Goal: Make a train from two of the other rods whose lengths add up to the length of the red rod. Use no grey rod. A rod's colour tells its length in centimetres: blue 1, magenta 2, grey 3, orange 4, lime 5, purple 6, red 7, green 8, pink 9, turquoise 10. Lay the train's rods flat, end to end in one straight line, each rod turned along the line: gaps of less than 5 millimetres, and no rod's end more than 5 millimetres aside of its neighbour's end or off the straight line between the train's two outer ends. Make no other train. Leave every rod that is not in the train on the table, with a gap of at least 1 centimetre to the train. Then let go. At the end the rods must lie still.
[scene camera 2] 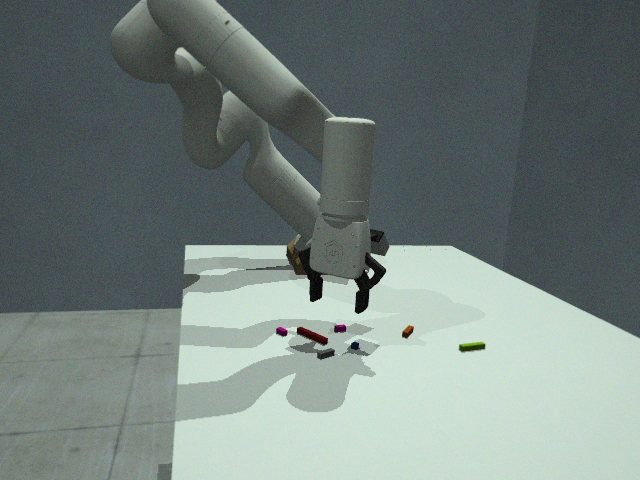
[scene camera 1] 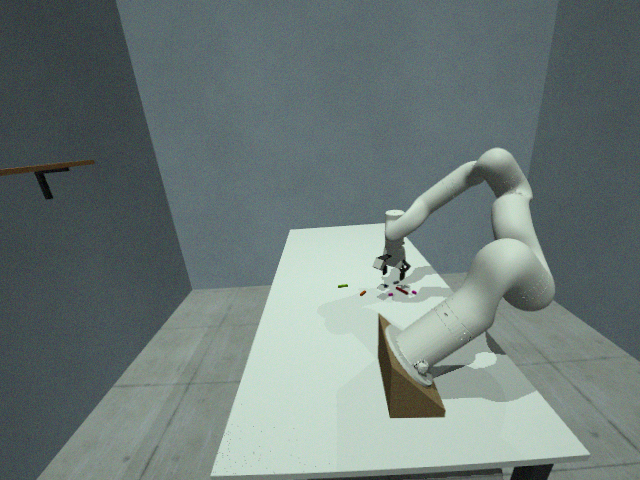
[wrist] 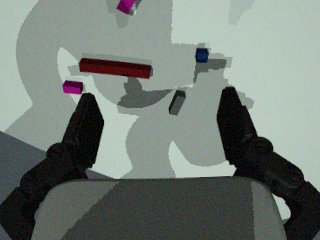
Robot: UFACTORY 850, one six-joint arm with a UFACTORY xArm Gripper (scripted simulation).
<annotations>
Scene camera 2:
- my gripper: 337, 305
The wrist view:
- my gripper: 158, 104
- red rod: 99, 66
</annotations>
